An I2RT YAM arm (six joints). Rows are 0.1 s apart.
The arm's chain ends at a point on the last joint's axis. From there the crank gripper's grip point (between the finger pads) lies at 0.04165 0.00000 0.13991 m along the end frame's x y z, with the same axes.
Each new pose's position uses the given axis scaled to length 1; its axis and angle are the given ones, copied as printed.
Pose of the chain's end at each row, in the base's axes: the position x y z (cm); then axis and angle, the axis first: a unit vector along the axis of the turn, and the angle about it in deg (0 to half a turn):
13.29 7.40 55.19 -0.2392 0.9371 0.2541 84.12
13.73 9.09 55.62 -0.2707 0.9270 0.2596 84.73
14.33 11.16 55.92 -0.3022 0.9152 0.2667 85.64
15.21 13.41 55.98 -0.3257 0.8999 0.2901 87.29
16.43 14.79 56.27 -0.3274 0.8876 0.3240 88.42
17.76 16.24 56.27 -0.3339 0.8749 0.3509 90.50
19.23 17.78 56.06 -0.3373 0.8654 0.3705 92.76
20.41 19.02 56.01 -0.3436 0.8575 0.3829 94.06
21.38 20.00 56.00 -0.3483 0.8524 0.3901 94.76
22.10 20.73 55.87 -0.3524 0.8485 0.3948 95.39
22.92 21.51 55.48 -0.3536 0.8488 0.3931 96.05
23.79 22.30 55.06 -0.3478 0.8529 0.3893 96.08
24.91 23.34 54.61 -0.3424 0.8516 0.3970 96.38
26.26 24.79 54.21 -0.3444 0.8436 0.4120 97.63
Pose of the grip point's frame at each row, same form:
26.21 13.93 53.32 -0.2392 0.9371 0.2541 84.12
26.41 16.05 53.65 -0.2707 0.9270 0.2596 84.73
26.72 18.57 53.79 -0.3022 0.9152 0.2667 85.64
27.14 21.49 53.64 -0.3257 0.8999 0.2901 87.29
27.95 23.45 53.96 -0.3274 0.8876 0.3240 88.42
28.78 25.48 53.75 -0.3339 0.8749 0.3509 90.50
29.79 27.46 53.25 -0.3373 0.8654 0.3705 92.76
30.64 29.01 53.07 -0.3436 0.8575 0.3829 94.06
31.41 30.17 52.99 -0.3483 0.8524 0.3901 94.76
31.96 31.04 52.79 -0.3524 0.8485 0.3948 95.39
32.72 31.84 52.24 -0.3536 0.8488 0.3931 96.05
33.68 32.52 51.77 -0.3478 0.8529 0.3893 96.08
34.72 33.65 51.35 -0.3424 0.8516 0.3970 96.38
35.72 35.40 50.89 -0.3444 0.8436 0.4120 97.63

